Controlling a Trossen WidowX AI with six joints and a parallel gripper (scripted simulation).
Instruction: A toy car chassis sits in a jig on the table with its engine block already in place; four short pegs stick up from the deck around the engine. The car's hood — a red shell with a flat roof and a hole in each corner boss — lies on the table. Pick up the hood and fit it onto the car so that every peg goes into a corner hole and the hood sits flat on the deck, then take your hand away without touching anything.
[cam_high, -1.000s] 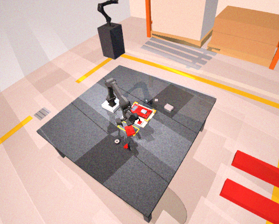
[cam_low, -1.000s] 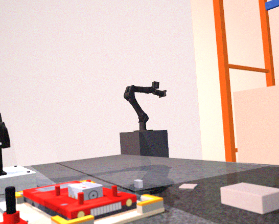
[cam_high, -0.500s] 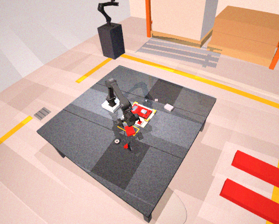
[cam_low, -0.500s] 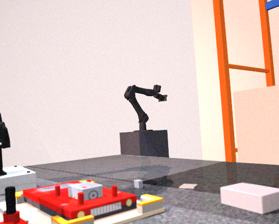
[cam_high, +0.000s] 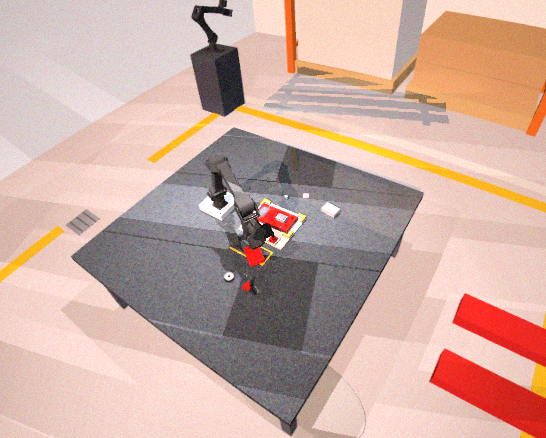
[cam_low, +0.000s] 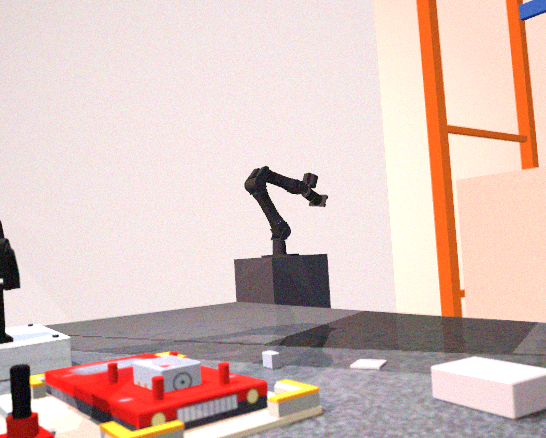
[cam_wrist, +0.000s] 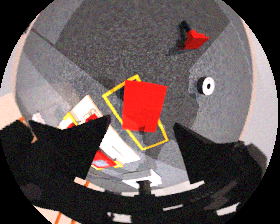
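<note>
Right now my gripper tip is 5 cm above the red hood. The rest, counted from my gripper tip: engine block: 1 cm behind, 24 cm to the left, 4 cm below.
</note>
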